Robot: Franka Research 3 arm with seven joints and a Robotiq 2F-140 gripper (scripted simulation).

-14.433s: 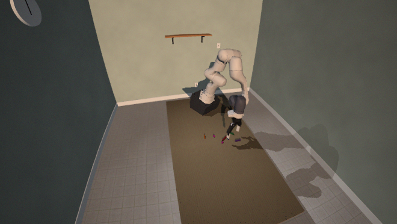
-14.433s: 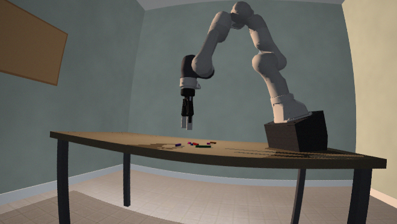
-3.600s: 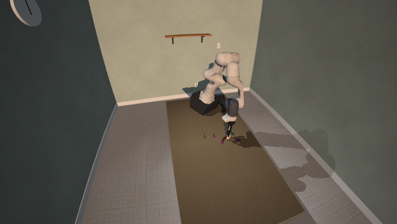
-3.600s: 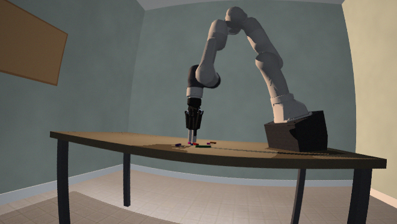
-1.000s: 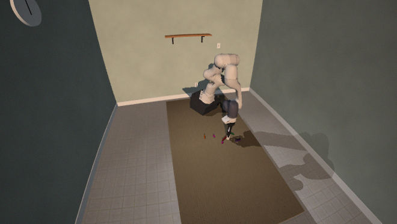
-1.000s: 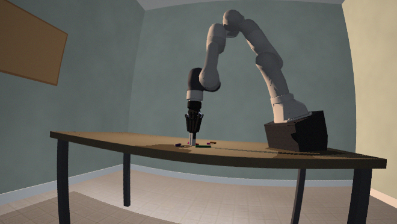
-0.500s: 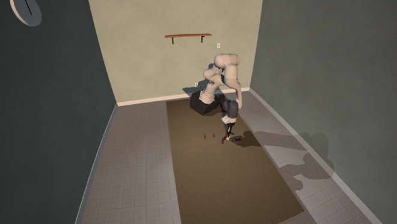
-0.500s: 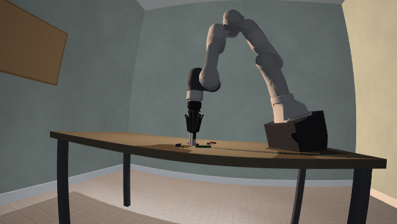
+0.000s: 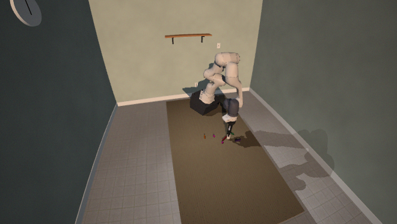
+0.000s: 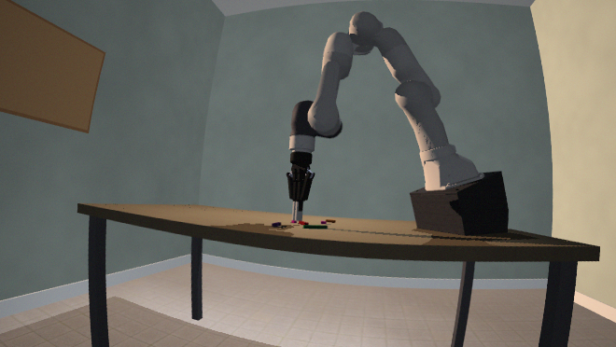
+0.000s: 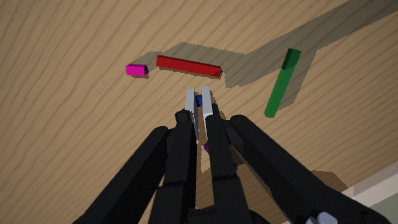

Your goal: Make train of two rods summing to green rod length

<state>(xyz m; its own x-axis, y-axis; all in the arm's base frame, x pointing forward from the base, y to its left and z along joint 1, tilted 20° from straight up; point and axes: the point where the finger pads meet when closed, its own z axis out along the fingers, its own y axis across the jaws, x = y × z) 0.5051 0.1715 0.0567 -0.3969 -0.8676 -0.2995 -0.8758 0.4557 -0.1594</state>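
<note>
My gripper is now 40 mm to the left of the red rod, 40 mm above it and 10 mm past it. The rest, counted from my hand: blue rod 30 mm below; purple rod 90 mm to the left, 40 mm below, 30 mm ahead; green rod 90 mm behind, 40 mm to the left, 40 mm below.
</note>
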